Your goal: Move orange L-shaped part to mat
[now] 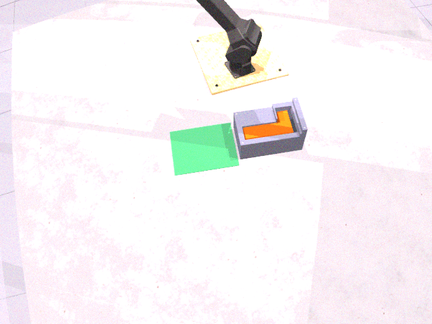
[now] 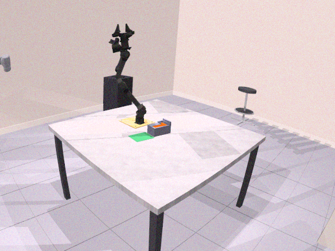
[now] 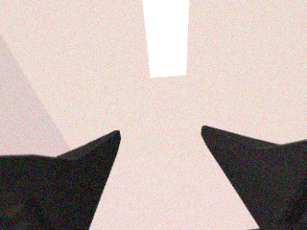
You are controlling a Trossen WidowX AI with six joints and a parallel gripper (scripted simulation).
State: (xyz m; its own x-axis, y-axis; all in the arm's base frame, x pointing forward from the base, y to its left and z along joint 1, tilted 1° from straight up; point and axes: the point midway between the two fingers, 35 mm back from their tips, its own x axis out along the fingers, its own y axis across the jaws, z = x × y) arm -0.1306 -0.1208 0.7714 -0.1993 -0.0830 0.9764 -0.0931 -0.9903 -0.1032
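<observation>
Now: the orange L-shaped part 76 cm below my gripper tip, 37 cm ahead of it and 7 cm to the left of it. Round my gripper tip: grey tray 83 cm below, 37 cm ahead, 7 cm to the left; then green mat 83 cm below, 32 cm ahead, 8 cm to the right.
</observation>
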